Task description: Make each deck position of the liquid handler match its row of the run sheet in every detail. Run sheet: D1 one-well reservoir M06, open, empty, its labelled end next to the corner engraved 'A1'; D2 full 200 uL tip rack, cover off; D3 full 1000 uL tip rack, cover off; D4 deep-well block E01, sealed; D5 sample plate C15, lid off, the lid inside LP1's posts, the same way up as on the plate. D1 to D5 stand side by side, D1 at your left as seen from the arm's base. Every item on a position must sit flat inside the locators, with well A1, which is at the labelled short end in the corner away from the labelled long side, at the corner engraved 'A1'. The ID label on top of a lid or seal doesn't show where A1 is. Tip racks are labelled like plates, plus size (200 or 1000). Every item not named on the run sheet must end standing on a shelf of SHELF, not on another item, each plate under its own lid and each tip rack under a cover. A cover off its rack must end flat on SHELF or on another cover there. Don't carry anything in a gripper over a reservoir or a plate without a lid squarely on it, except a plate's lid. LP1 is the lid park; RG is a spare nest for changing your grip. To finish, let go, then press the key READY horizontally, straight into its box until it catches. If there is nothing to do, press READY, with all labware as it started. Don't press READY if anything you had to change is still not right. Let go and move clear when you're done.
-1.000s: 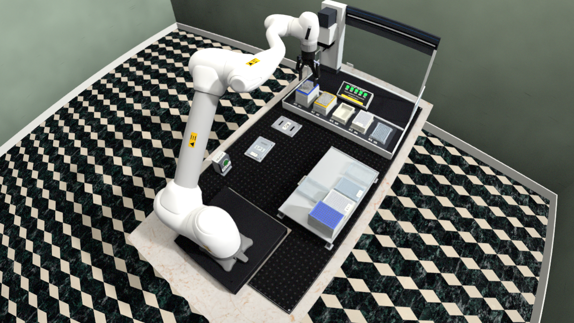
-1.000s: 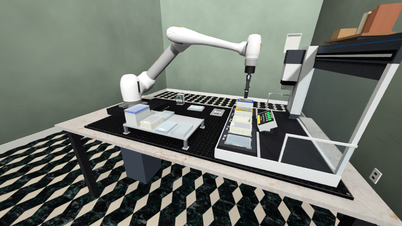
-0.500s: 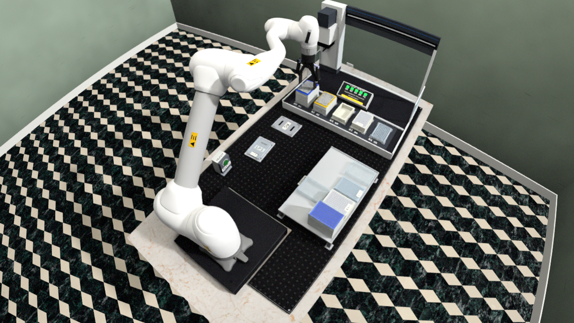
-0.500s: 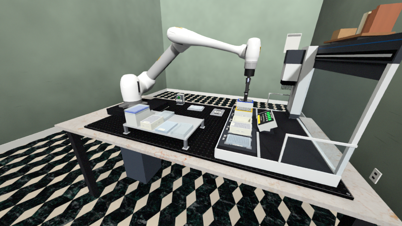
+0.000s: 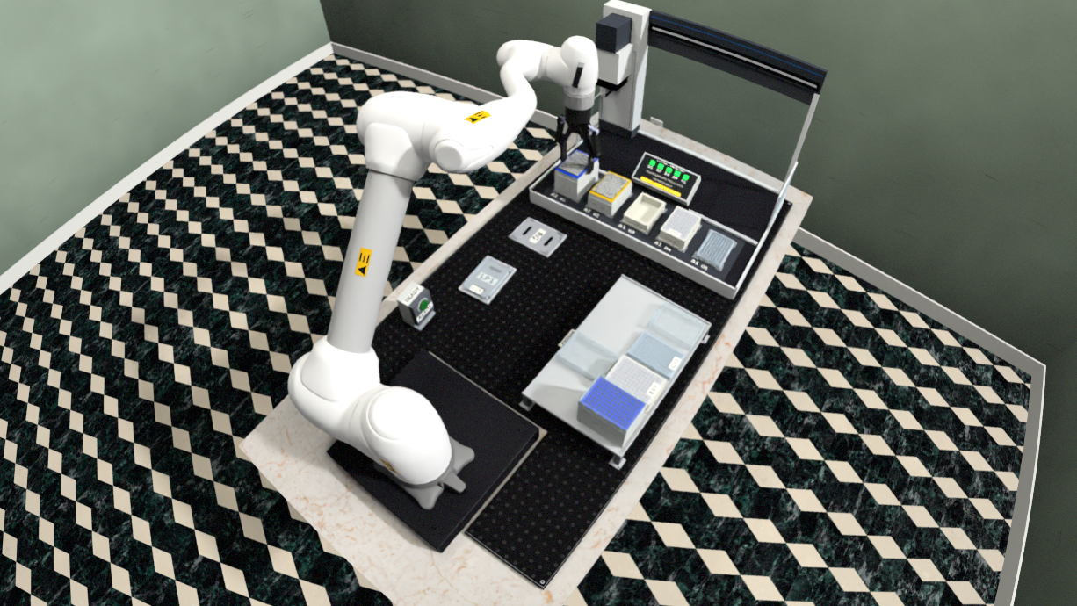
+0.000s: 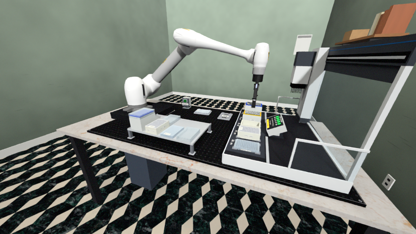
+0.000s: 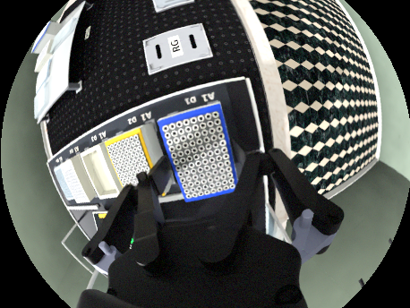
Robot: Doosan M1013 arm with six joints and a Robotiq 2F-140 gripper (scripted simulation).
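Right now my hand is 10 mm past the blue-rimmed tip rack, 10 mm to the left of it and 40 mm above it. The rest, counted from my hand: white one-well reservoir 250 mm to the right, 100 mm below; then yellow-rimmed tip rack 10 mm behind, 130 mm to the right, 60 mm below; then grey RG nest 230 mm behind, 10 mm to the right, 150 mm below.
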